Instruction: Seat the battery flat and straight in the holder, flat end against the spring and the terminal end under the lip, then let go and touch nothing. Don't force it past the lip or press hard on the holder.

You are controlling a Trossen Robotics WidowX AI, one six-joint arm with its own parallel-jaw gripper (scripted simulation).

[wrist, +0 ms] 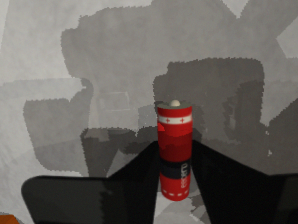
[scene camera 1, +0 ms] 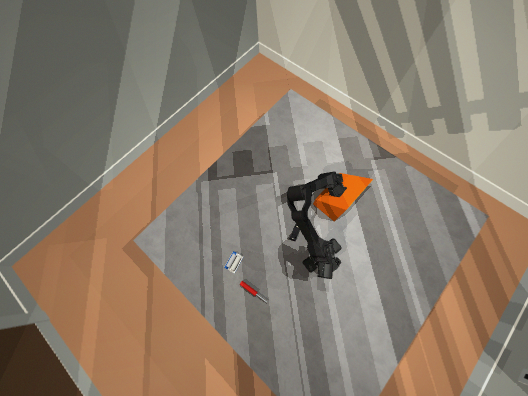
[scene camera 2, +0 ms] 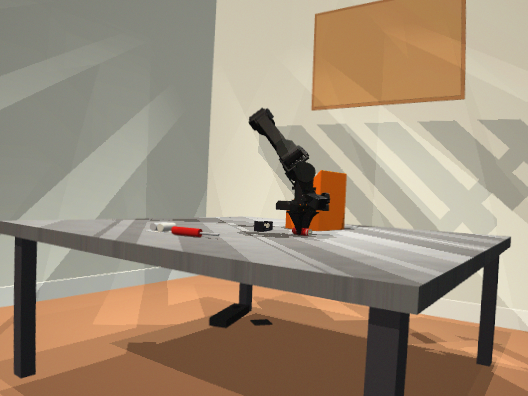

Labels:
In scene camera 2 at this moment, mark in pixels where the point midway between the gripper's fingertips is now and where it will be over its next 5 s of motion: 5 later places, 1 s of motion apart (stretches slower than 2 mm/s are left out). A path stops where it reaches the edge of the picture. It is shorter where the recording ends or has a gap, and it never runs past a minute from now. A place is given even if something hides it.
My gripper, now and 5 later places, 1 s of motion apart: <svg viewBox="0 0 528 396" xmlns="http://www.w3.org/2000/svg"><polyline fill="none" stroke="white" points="302,233 277,209 264,214 263,221 262,222 263,222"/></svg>

